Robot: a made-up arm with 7 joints. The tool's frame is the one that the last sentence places.
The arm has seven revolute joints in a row. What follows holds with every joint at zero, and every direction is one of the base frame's. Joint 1 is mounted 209.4 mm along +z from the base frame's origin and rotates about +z. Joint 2 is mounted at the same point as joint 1 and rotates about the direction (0, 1, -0.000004). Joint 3 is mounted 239.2 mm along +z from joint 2 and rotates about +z. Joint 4 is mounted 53.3 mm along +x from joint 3 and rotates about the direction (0, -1, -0.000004). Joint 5 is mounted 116.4 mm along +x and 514.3 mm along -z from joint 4 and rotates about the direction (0, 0.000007, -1). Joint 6 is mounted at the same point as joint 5 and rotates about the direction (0, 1, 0.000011). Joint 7 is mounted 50.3 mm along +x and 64.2 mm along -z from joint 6 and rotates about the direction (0, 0.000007, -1). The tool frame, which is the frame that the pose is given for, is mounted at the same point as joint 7; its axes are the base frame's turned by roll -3.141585, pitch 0 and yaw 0 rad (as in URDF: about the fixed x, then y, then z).
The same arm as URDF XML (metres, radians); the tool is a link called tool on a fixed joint. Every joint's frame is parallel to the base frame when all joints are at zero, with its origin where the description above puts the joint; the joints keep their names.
<robot name="arm">
<joint name="joint 1" type="continuous"><parent link="base_link"/><child link="link1"/><origin xyz="0 0 0.2094"/><axis xyz="0 0 1"/></joint>
<joint name="joint 2" type="continuous"><parent link="link1"/><child link="link2"/><origin xyz="0 0 0"/><axis xyz="0 1 0"/></joint>
<joint name="joint 3" type="continuous"><parent link="link2"/><child link="link3"/><origin xyz="0 0 0.2392"/><axis xyz="0 0 1"/></joint>
<joint name="joint 4" type="continuous"><parent link="link3"/><child link="link4"/><origin xyz="0.0533 0 0"/><axis xyz="0 -1 0"/></joint>
<joint name="joint 5" type="continuous"><parent link="link4"/><child link="link5"/><origin xyz="0.1164 0 -0.5143"/><axis xyz="0 0 -1"/></joint>
<joint name="joint 6" type="continuous"><parent link="link5"/><child link="link6"/><origin xyz="0 0 0"/><axis xyz="0 1 0"/></joint>
<joint name="joint 7" type="continuous"><parent link="link6"/><child link="link7"/><origin xyz="0.0503 0 -0.0642"/><axis xyz="0 0 -1"/></joint>
<joint name="tool_fixed" type="fixed"><parent link="link7"/><child link="tool"/><origin xyz="0 0 0" rpy="-3.1416 0 0"/></joint>
<link name="base_link"/>
<link name="link1"/>
<link name="link2"/>
<link name="link3"/>
<link name="link4"/>
<link name="link5"/>
<link name="link6"/>
<link name="link7"/>
<link name="tool"/>
</robot>

